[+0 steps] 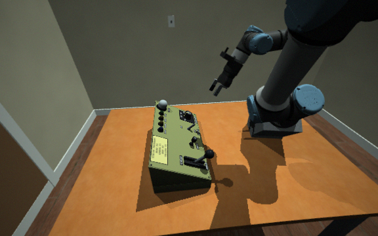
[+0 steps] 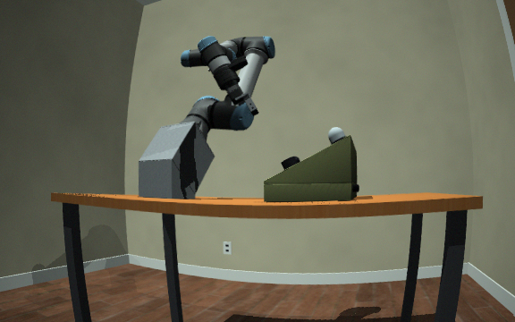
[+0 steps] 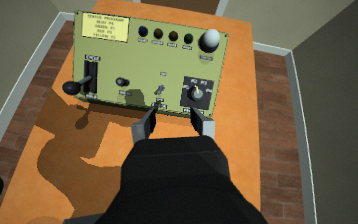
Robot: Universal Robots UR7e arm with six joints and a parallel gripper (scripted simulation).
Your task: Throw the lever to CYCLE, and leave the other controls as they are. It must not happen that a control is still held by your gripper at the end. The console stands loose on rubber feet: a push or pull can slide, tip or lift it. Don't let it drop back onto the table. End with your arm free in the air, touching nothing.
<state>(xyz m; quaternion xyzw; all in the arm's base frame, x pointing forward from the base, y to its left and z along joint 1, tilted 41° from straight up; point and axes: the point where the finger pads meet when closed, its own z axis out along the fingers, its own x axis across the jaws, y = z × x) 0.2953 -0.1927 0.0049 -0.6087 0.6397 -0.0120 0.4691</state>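
Right now my hand is 13 cm short of the mode knob, 18 cm to the right of it and 18 cm above it. From my hand the other things lie so: rotary program selector 14 cm ahead, 6 cm to the right, 18 cm below; then olive green console 17 cm ahead, 12 cm to the left, 21 cm below; then check toggle switch 13 cm ahead, 6 cm to the left, 19 cm below.
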